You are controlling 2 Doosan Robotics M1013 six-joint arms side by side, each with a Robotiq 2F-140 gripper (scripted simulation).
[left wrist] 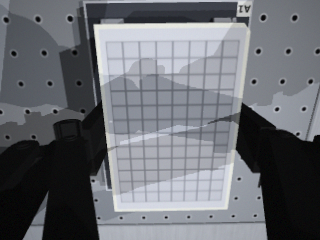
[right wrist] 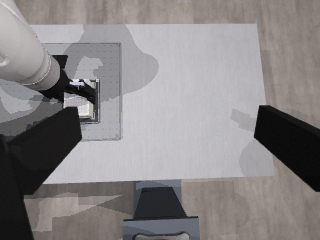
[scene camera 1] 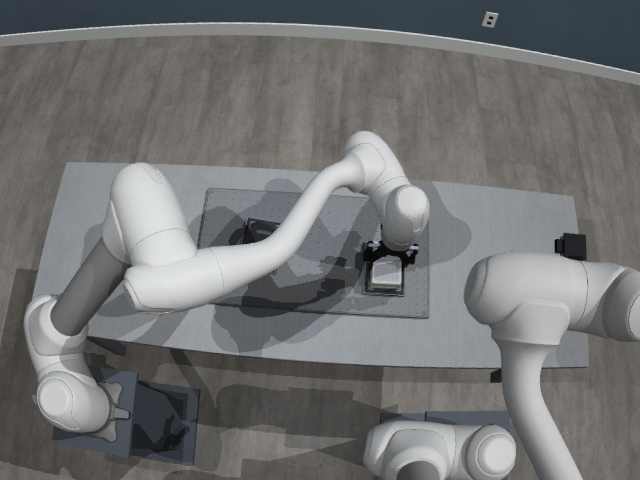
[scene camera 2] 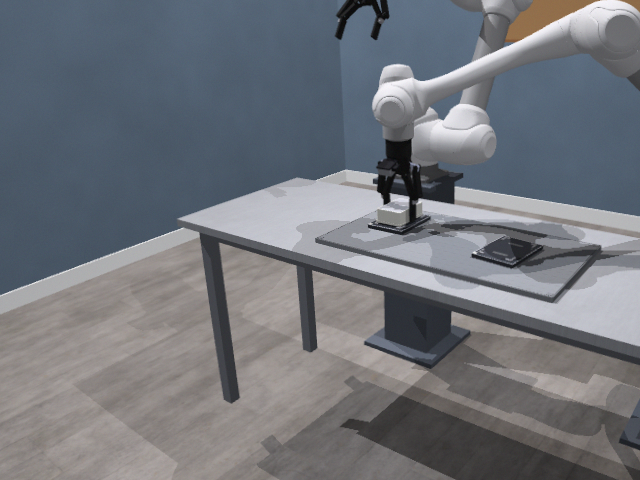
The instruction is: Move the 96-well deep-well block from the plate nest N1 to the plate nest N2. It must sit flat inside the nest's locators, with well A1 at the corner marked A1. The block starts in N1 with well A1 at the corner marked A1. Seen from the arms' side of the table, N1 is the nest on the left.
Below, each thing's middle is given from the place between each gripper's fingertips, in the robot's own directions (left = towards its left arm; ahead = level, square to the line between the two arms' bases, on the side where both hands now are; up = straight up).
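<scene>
The white deep-well block [scene camera 1: 386, 272] is 10 mm below my left hand. Counting from that same left hand, I find nest N1 [scene camera 2: 512, 251] 30 mm ahead, 370 mm to the left and 40 mm below.
Measured from my right hand, the white deep-well block is 510 mm below, 270 mm to the left and 160 mm ahead, while nest N1 is 540 mm below my right hand, 640 mm to the left of it and 190 mm ahead of it.
</scene>
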